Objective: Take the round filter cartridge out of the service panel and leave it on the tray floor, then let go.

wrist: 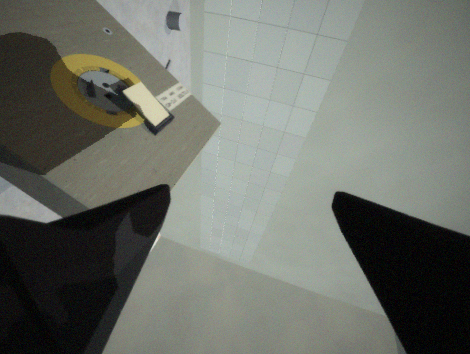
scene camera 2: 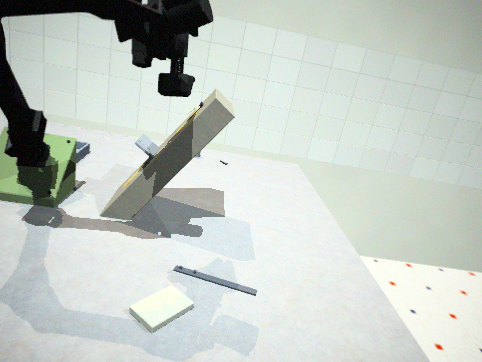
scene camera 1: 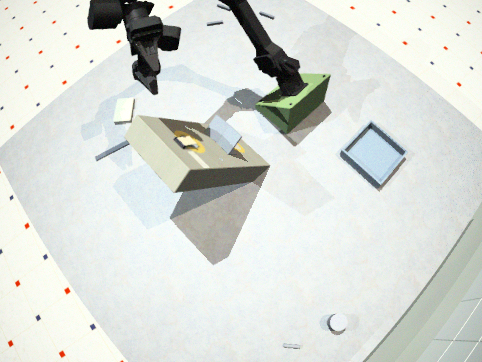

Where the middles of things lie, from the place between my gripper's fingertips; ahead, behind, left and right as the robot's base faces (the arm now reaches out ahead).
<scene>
I see the cream latch tab [wrist: 138, 94] 12 cm below my hand, 8 cm to the left of it and 2 cm ahead of it. From my hand the other things lie so: round filter cartridge [wrist: 104, 90] 16 cm below, 7 cm to the left, 2 cm ahead; white pad [scene camera 2: 159, 309] 39 cm below, 31 cm to the right.
</scene>
